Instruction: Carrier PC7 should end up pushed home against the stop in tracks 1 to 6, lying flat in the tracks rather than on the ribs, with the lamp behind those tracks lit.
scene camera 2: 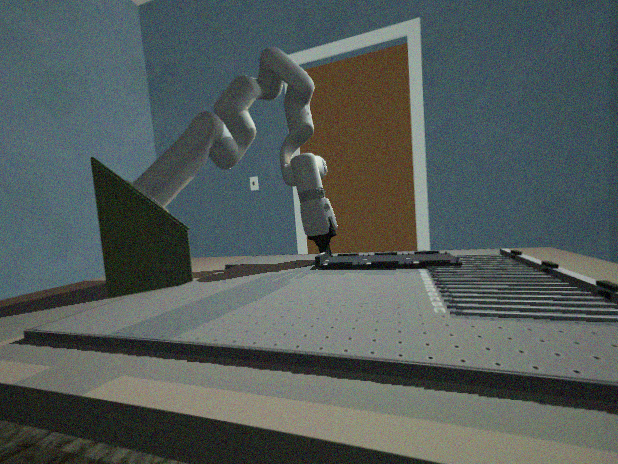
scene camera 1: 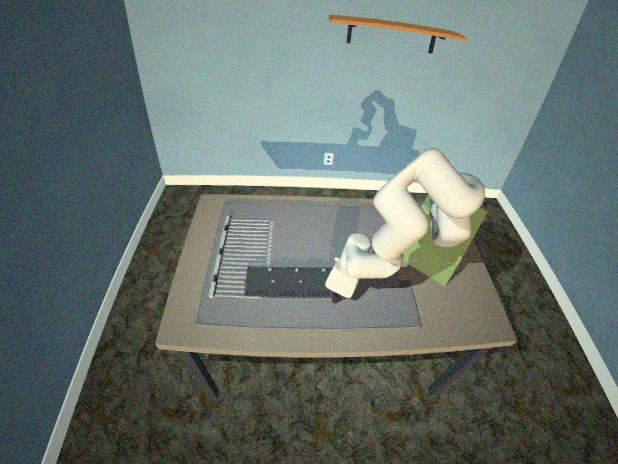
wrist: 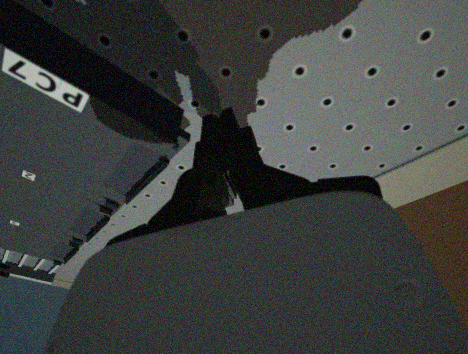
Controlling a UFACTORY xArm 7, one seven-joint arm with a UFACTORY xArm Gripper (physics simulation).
Labels:
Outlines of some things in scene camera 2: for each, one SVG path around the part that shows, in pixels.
My gripper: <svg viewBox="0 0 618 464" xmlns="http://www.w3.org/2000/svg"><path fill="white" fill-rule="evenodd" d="M300 203L302 224L308 239L316 243L320 253L329 250L329 254L332 256L329 243L331 238L336 236L335 231L338 227L328 198L322 197Z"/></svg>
A carrier PC7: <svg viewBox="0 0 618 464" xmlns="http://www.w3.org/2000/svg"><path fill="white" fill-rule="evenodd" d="M315 257L316 267L321 269L462 266L462 262L457 257L447 252L439 253L439 251L414 252L414 254L386 252L374 253L374 255L354 253L330 256L329 250L326 250Z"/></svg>

